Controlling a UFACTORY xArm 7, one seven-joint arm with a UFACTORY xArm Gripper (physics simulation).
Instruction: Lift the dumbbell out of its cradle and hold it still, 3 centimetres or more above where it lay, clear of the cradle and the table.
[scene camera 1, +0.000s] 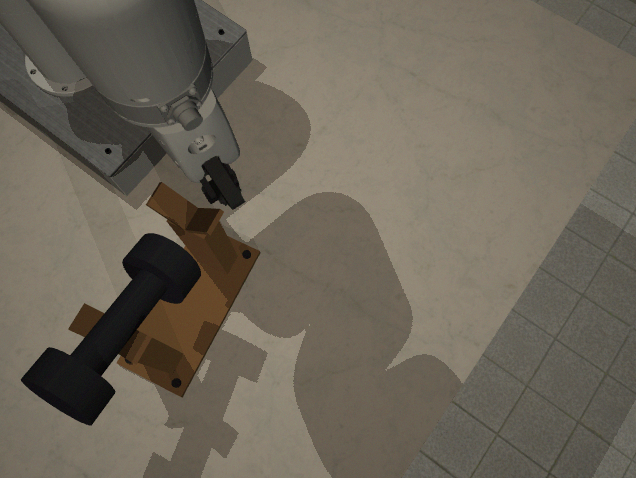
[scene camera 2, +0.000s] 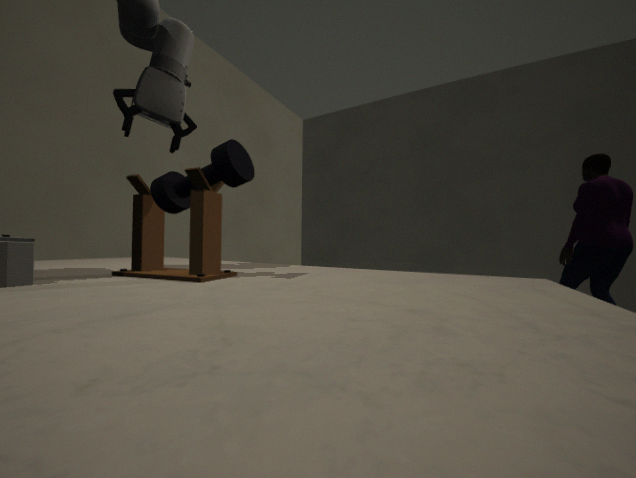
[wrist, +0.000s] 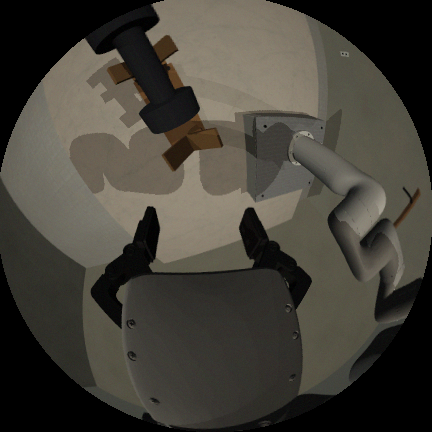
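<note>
The black dumbbell (scene camera 1: 120, 318) (scene camera 2: 232, 163) (wrist: 147, 67) is tilted on the brown wooden cradle (scene camera 1: 185, 313) (scene camera 2: 205, 236) (wrist: 177, 152). Its handle lies across one V-shaped holder. In scene camera 2 one head is low between the posts and the other is raised beyond the right post. The other V holder is empty, with the low head beside it. Exact contacts are partly hidden. My gripper (scene camera 1: 226, 192) (scene camera 2: 149, 142) (wrist: 200, 217) is open and empty. It is above the empty holder's end of the cradle, apart from the dumbbell.
The grey base block (scene camera 1: 231, 66) (scene camera 2: 16, 263) (wrist: 267, 175) of the arm stands near the empty holder's end. The pale table (scene camera 1: 437, 154) (scene camera 2: 334, 359) ends at the right in scene camera 1, beside tiled floor (scene camera 1: 534, 359). A person (scene camera 2: 601, 221) stands beyond the table.
</note>
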